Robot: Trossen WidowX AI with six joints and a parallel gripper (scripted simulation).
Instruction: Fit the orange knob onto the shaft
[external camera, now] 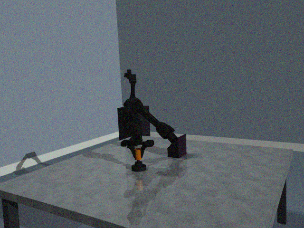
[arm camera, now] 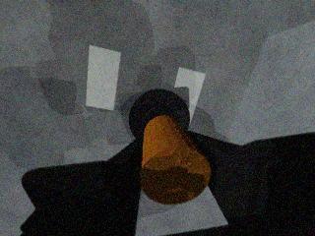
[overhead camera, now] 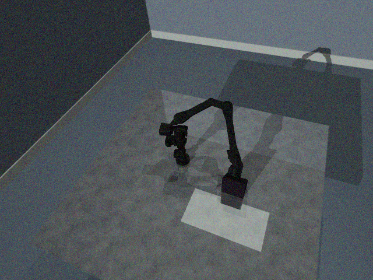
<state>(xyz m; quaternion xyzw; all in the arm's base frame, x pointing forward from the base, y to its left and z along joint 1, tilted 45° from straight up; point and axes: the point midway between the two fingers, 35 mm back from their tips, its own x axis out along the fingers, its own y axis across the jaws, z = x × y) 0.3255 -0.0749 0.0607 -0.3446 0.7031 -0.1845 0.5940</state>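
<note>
The orange knob lies 20 mm above my gripper tip. The rest, counted from my gripper tip: round pedestal (40 mm below).
</note>
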